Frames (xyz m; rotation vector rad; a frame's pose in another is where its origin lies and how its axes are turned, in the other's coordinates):
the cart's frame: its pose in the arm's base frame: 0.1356 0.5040 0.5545 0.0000 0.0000 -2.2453
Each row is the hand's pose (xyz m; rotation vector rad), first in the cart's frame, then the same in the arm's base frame.
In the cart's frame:
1: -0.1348 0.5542 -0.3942 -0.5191 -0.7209 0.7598
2: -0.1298 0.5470 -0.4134 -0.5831 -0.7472 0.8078
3: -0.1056 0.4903 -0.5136 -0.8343 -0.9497 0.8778
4: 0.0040 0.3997 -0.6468 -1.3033 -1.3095 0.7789
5: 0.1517 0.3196 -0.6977 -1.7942 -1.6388 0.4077
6: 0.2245 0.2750 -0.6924 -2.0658 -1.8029 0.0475
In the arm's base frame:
1: 0.6526 0.2632 0.1603 -0.9252 0.1645 -1.3362
2: 0.6439 0.2638 0.1411 -0.9687 0.2111 -1.2692
3: 0.5845 0.2803 0.0409 -1.2410 0.3470 -1.0719
4: 0.4453 0.2513 -0.0923 -1.7523 0.6098 -0.8199
5: 0.2905 0.1859 -0.1432 -2.3083 0.9286 -0.6204
6: 0.2102 0.1569 -0.1379 -2.6605 1.1409 -0.5063

